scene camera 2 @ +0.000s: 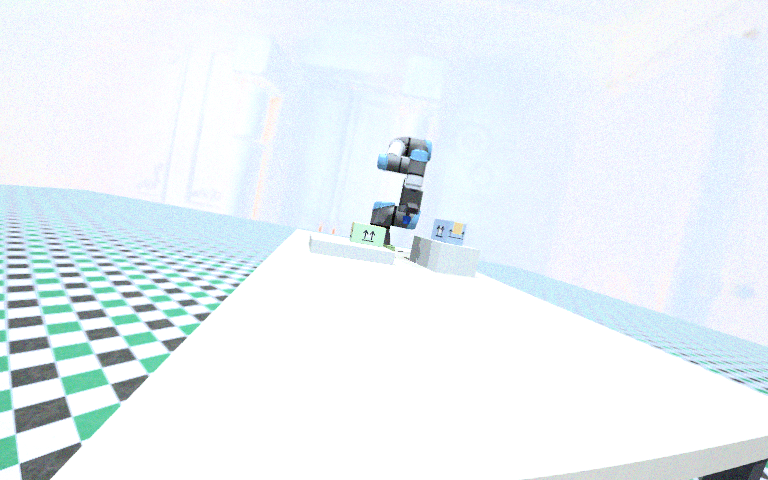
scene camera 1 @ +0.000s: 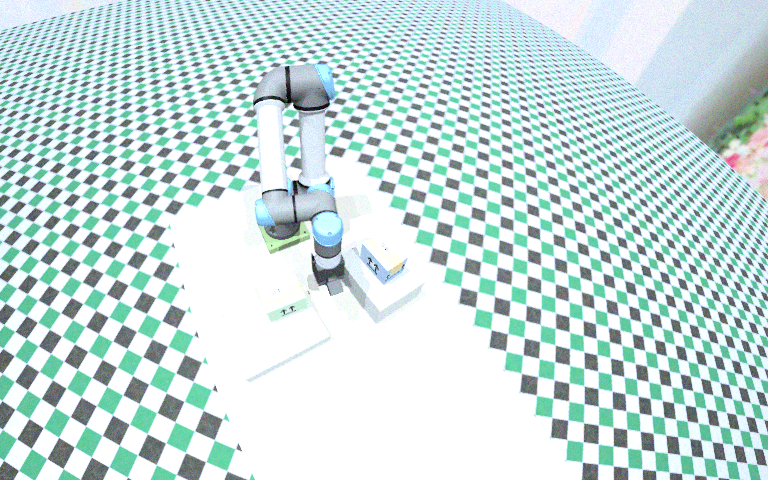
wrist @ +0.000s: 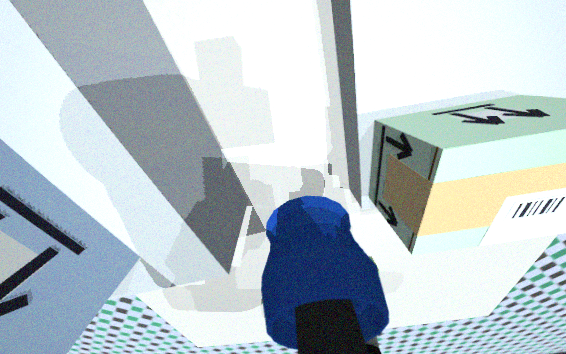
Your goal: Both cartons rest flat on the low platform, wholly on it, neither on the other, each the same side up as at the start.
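Pixels of known places: hand, tool point: [scene camera 2: 405,223] [wrist: 308,231]; arm's base, link origin: [scene camera 1: 282,224].
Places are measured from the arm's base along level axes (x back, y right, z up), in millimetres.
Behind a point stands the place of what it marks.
The green carton [scene camera 1: 287,309] @[x -390, y 93, z 66 mm] [scene camera 2: 368,234] @[x -389, y 94, z 57 mm] [wrist: 475,120] @[x -387, y 74, z 60 mm] rests flat on the low platform [scene camera 1: 283,350] @[x -502, y 153, z 14 mm] [scene camera 2: 351,250] @[x -533, y 159, z -4 mm] [wrist: 450,50] @[x -434, y 79, z 14 mm], close to its edge facing the other platform, arrows pointing up. The blue carton [scene camera 1: 373,267] @[x -373, y -222, z 122 mm] [scene camera 2: 449,230] @[x -429, y -240, z 141 mm] [wrist: 90,280] @[x -323, y -210, z 117 mm] rests flat on the taller grey-white platform [scene camera 1: 390,305] @[x -504, y -229, z 77 mm] [scene camera 2: 453,260] @[x -499, y -257, z 25 mm] [wrist: 150,150] @[x -395, y -160, z 70 mm], arrows pointing up. My suction gripper [scene camera 1: 328,270] @[x -371, y -59, z 133 mm] [scene camera 2: 406,219] [wrist: 310,220] hangs in the air between the two platforms, with its blue cup bare and apart from both cartons. The cup's mouth is hidden in scene camera 1.
Both platforms stand on the white table [scene camera 1: 407,407] @[x -830, y -152, z -34 mm] [scene camera 2: 396,362] @[x -1256, y 116, z -34 mm]. A gap separates them. The arm's green base plate [scene camera 1: 286,243] @[x -95, y 10, z -2 mm] is behind that gap. The taller platform's side wall rises beside the gap. Checkered floor [scene camera 1: 113,339] [scene camera 2: 45,316] surrounds the table.
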